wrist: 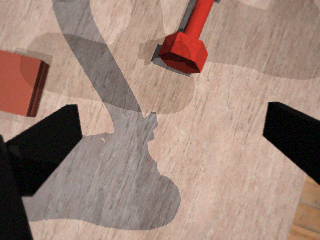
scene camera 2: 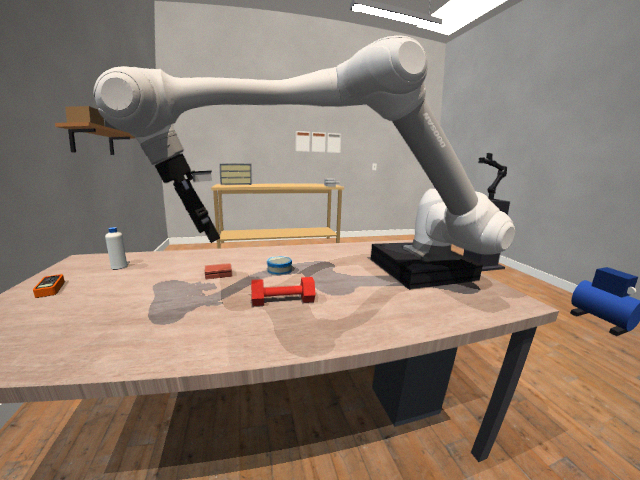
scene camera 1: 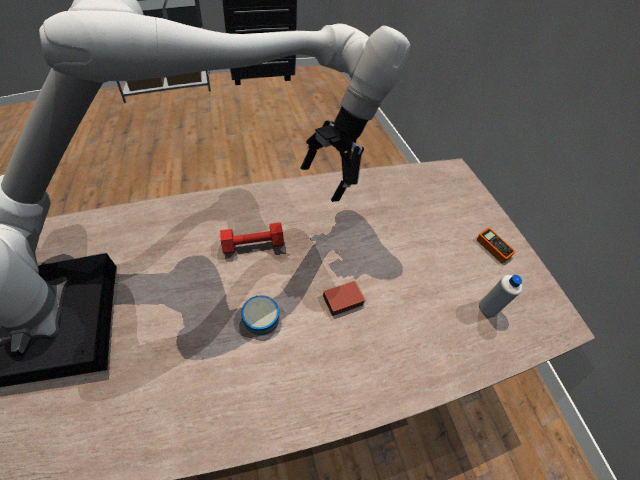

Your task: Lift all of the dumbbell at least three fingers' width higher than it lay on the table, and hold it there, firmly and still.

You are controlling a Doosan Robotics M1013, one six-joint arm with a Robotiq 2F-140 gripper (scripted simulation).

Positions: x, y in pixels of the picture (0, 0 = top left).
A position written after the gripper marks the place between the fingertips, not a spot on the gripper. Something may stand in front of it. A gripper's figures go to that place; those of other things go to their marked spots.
Labels:
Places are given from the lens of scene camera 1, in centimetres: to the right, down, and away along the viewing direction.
gripper (scene camera 1: 319, 184): 0, -16, 91
red dumbbell (scene camera 1: 228, 243): -28, 1, 96
round blue-rimmed tin (scene camera 1: 260, 313): -16, 20, 85
The marked spots on the red dumbbell and the round blue-rimmed tin are 25 cm apart.

